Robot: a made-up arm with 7 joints.
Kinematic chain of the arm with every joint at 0, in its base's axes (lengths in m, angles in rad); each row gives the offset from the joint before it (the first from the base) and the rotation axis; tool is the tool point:
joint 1: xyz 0 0 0.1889 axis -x
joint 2: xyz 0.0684 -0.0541 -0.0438 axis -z
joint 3: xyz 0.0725 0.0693 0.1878 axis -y
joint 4: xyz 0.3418 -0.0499 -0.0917 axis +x
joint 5: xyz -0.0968 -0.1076 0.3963 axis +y
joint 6: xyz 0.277 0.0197 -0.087 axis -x
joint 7: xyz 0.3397 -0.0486 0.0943 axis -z
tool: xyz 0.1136 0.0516 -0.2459
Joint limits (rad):
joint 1: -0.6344..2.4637
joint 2: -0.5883..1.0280
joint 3: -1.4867..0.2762
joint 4: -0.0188..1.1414
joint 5: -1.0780..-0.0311
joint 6: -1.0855..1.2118
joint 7: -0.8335..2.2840
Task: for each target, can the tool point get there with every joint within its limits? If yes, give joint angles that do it. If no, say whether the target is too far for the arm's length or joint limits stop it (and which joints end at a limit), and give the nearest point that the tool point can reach.
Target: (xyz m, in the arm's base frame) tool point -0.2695 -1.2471 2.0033
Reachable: no: too far | nearest point -0.1337 -0.7619 1.2974 | short by 0.867 m
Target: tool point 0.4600 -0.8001 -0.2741
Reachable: yes | joints 0.3317 0.5149 -1.0850 0.5447 -0.1718 0.6557 -0.0769
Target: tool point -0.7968 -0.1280 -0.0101
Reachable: no: joint limits stop it (at a limit: joint 2, joint 3, joint 4, joint 5, joint 7) | nearest point -0.6598 -0.4045 -0.4399 | short by 0.529 m
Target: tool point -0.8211 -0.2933 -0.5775
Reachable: no: joint limits stop it (at a limit: joint 1, joint 2, joint 3, joint 4, joint 5) | nearest point -0.6978 -0.3092 -0.5871 | short by 0.125 m
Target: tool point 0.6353 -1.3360 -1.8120
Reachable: no: too far | nearest point 0.3585 -0.7617 -0.7737 | short by 1.218 m
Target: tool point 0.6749 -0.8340 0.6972
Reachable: yes | joints 0.8962 0.5906 -0.8944 0.2498 -0.5536 0.2081 1.3229
